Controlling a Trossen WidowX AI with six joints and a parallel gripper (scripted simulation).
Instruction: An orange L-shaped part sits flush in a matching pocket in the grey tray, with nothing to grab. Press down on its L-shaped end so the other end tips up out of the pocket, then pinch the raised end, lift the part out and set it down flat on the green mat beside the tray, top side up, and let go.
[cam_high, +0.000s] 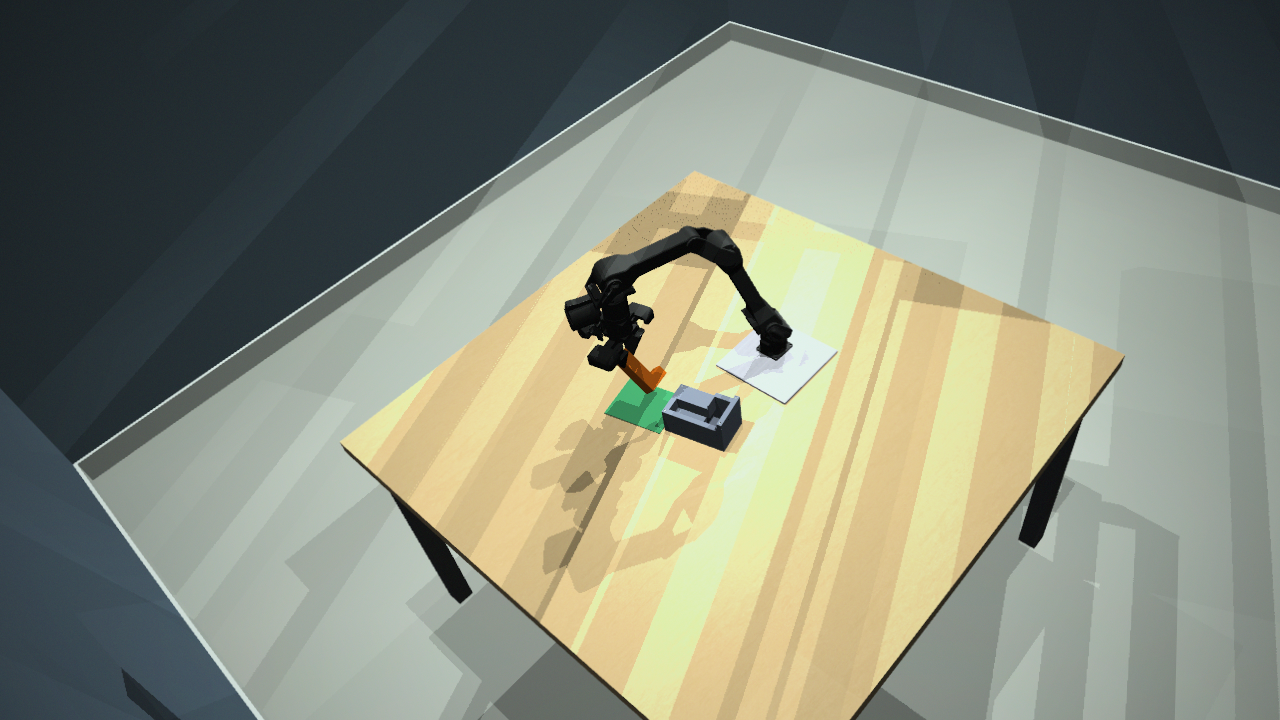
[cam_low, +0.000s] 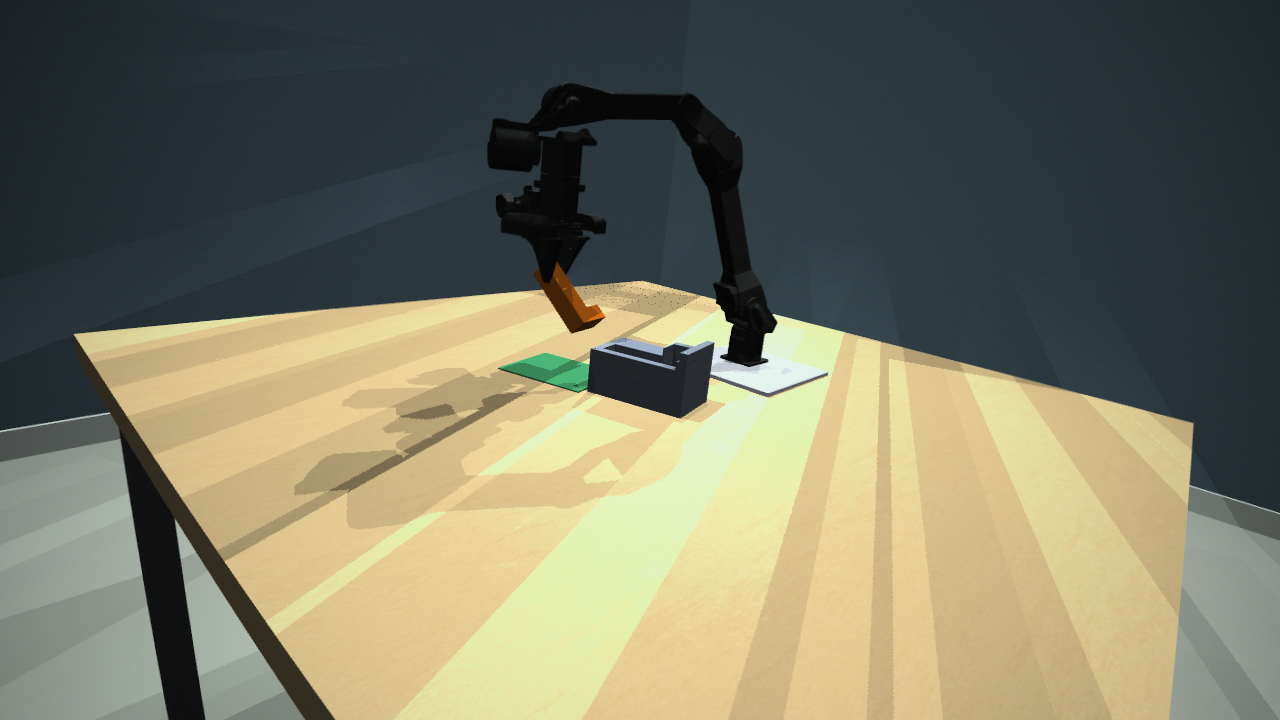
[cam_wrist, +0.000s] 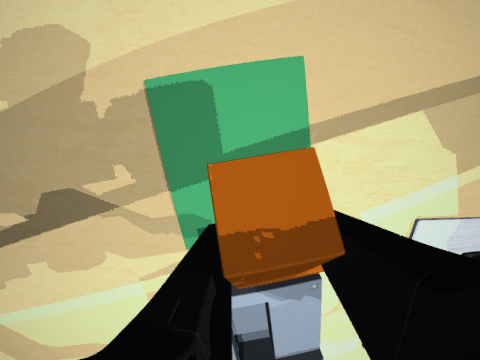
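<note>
Now: the green mat 10 mm behind my gripper tip, 20 mm to the left of it and 150 mm below it. The rest, counted from my gripper tip: orange L-shaped part: 20 mm behind, 30 mm to the left, 30 mm below.
</note>
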